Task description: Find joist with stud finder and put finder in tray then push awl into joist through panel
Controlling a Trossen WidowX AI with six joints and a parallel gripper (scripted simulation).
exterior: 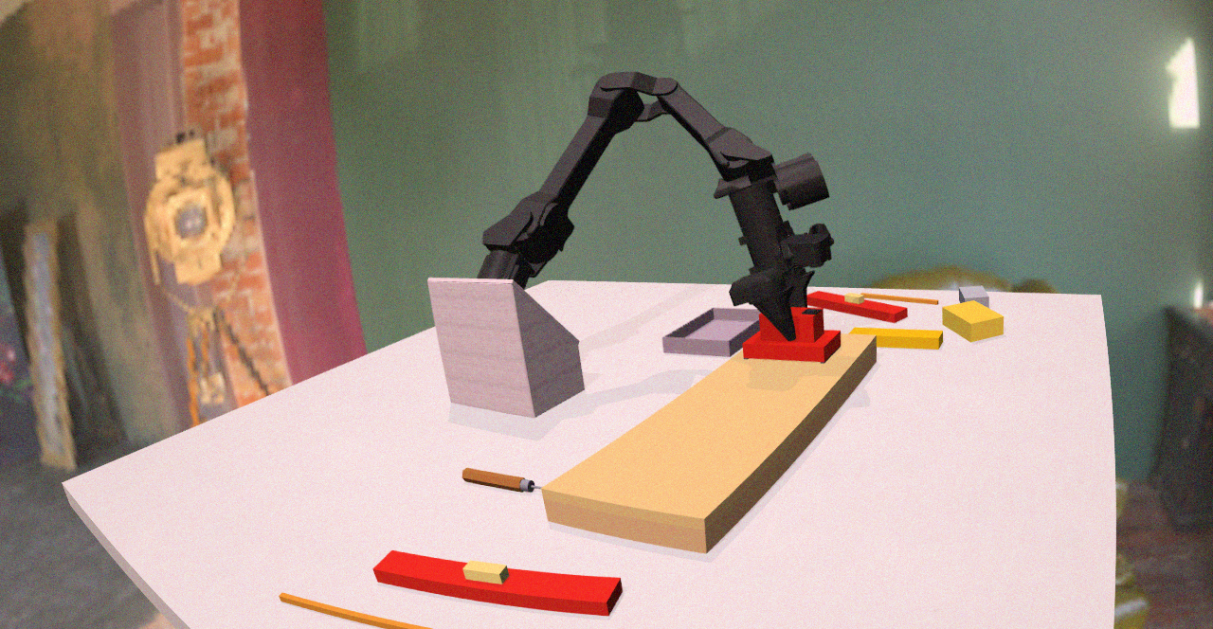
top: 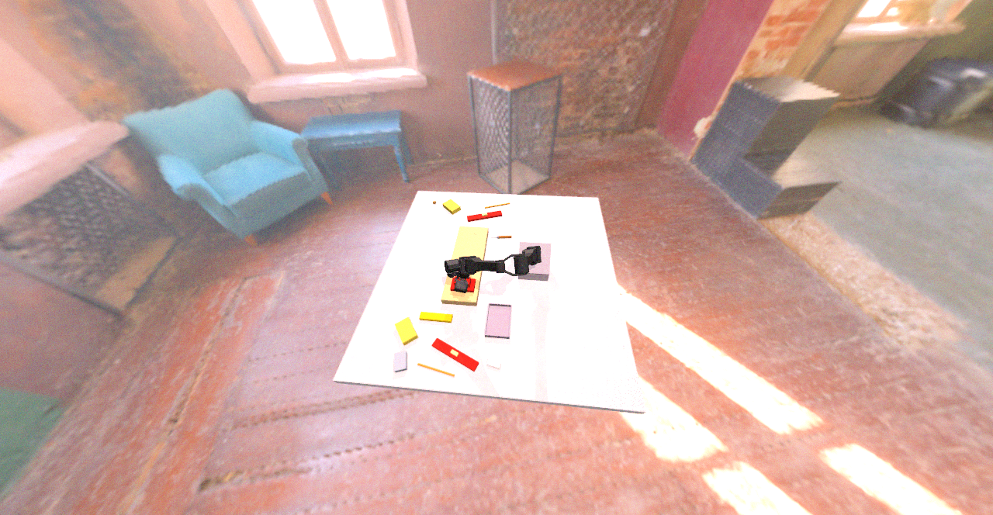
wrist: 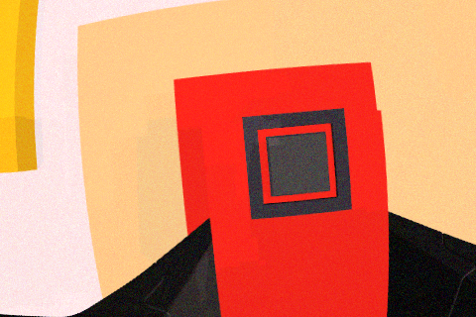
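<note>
Right now my gripper tip is 21 cm past the grey tray, 16 cm to the right of it and 5 cm above it. Also, from my gripper tip: red stud finder: 1 cm ahead, 2 cm above; yellow bar: 10 cm ahead, 17 cm to the left, 6 cm below; square light: 2 cm ahead, 3 cm above.
</note>
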